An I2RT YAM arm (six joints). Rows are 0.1 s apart.
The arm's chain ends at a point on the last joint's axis. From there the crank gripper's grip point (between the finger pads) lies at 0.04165 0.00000 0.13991 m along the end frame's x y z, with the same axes.
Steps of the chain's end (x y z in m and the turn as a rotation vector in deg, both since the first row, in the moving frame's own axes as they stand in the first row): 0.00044 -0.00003 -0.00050 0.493 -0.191 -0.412; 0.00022 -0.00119 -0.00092 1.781 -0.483 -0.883; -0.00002 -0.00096 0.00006 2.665 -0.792 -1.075; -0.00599 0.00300 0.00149 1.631 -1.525 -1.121; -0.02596 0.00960 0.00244 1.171 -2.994 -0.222; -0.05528 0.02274 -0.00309 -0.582 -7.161 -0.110; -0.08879 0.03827 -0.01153 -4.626 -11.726 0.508; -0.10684 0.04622 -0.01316 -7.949 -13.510 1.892
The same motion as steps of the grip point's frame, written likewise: -0.00003 -0.00153 -0.00037 0.493 -0.191 -0.412; -0.00100 -0.00618 -0.00065 1.781 -0.483 -0.883; -0.00203 -0.00824 0.00045 2.665 -0.792 -1.075; -0.00977 -0.00178 0.00248 1.631 -1.525 -1.121; -0.03333 0.00657 0.00439 1.171 -2.994 -0.222; -0.07304 0.02412 0.00100 -0.582 -7.161 -0.110; -0.11811 0.05006 -0.00646 -4.626 -11.726 0.508; -0.14091 0.06688 -0.00876 -7.949 -13.510 1.892
